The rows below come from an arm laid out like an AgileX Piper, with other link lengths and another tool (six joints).
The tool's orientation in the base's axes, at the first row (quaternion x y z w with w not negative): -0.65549 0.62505 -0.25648 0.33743
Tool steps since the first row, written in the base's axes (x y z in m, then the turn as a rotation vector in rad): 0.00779 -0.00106 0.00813 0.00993 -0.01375 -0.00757; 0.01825 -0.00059 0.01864 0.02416 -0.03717 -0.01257; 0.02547 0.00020 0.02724 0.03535 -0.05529 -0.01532; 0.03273 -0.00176 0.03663 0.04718 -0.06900 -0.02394; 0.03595 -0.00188 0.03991 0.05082 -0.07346 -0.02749; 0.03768 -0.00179 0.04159 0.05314 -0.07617 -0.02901; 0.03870 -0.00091 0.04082 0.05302 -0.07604 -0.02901
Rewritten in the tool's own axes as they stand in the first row. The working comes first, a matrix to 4 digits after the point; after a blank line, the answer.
The tool's axes in the first row as the columns of a matrix, in the base's axes (used below as rounded here):
0.0871 -0.6463 0.7581
-0.9925 0.0091 0.1217
-0.0856 -0.7630 -0.6407

0.00103 -0.01125 0.00057 0.01516 -0.00077 0.01070; 0.00058 -0.02602 0.00182 0.04007 -0.00636 0.02185; -0.00031 -0.03724 0.00188 0.05927 -0.01166 0.02989; 0.00146 -0.04912 0.00113 0.07464 -0.01285 0.04271; 0.00158 -0.05370 0.00145 0.07969 -0.01254 0.04720; 0.00150 -0.05610 0.00170 0.08271 -0.01290 0.04960; 0.00078 -0.05617 0.00307 0.08257 -0.01282 0.04953
